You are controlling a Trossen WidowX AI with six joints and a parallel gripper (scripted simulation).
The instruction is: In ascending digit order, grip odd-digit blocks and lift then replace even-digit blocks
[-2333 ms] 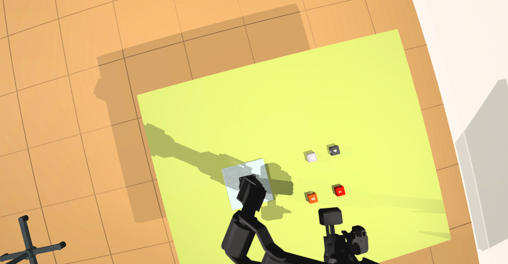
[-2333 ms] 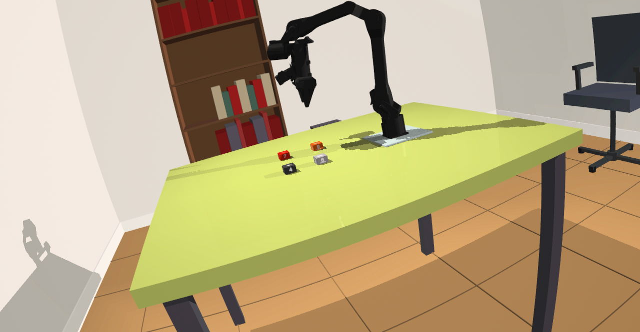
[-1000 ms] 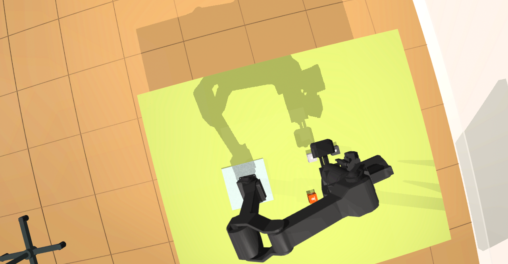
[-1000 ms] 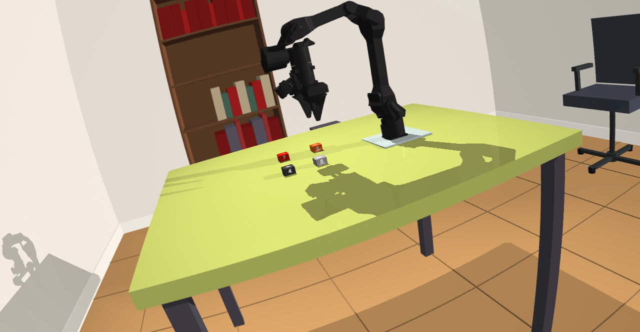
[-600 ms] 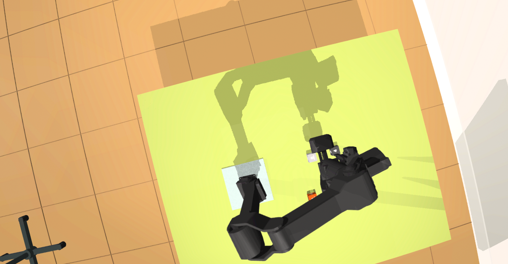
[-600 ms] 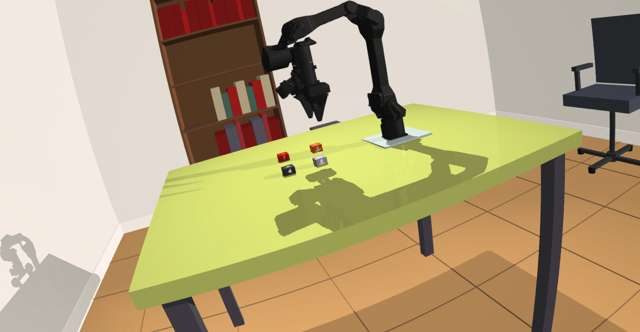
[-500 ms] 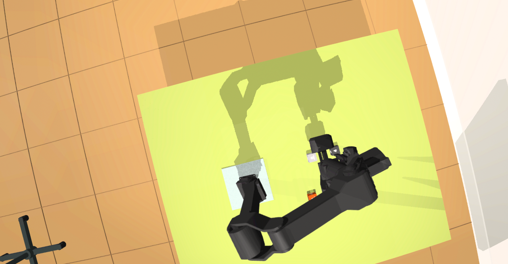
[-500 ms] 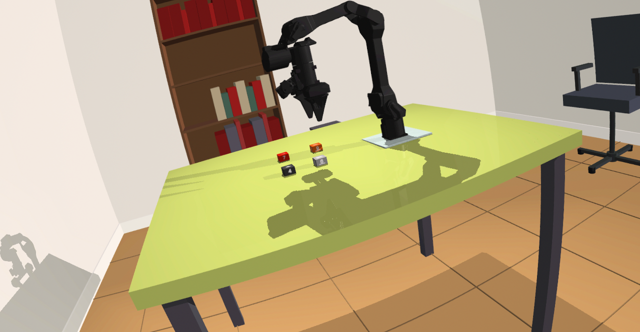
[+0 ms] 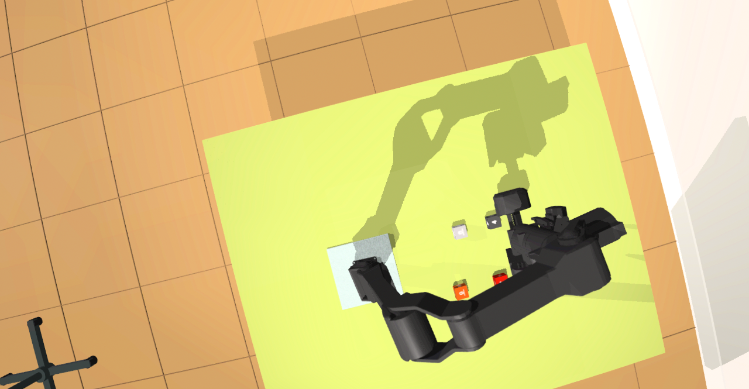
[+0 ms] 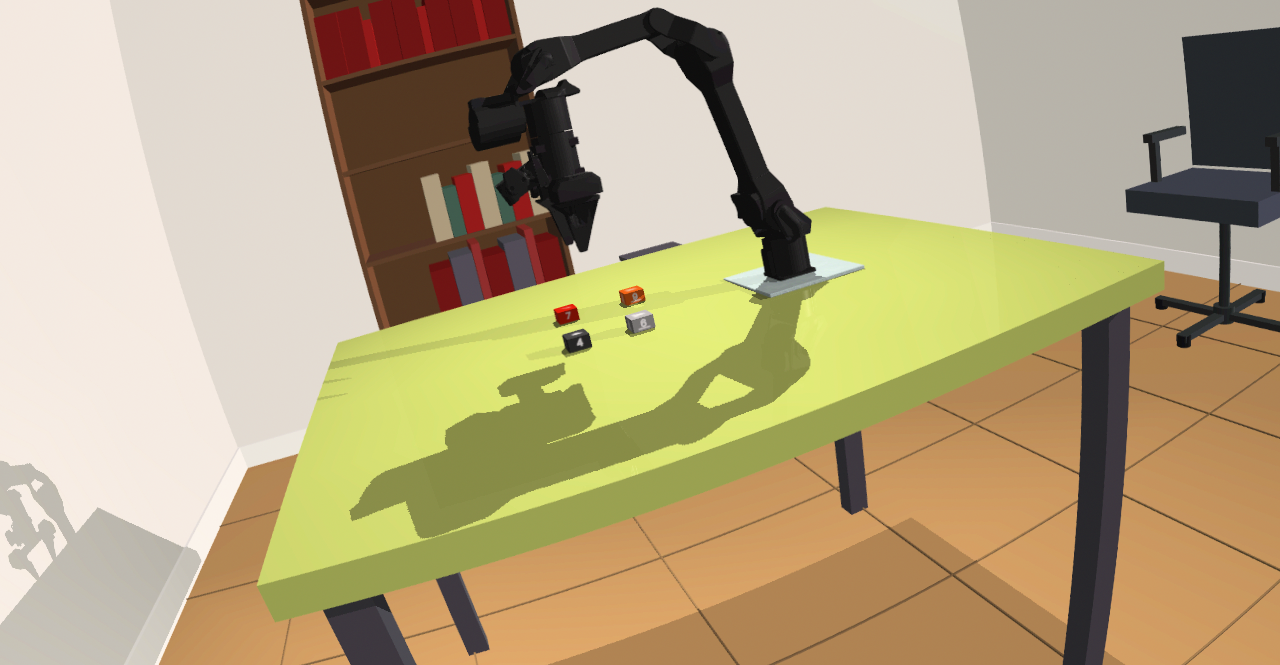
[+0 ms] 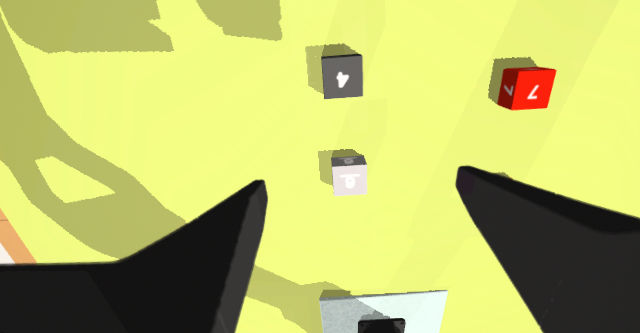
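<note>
Now: the black block 120 mm below my gripper tip and 30 mm ahead of it. Also, from my gripper tip: red block 160 mm to the right, 120 mm below, 10 mm ahead; then grey block 120 mm below, 60 mm behind, 10 mm to the right; then orange block 160 mm to the right, 120 mm below, 100 mm behind.
</note>
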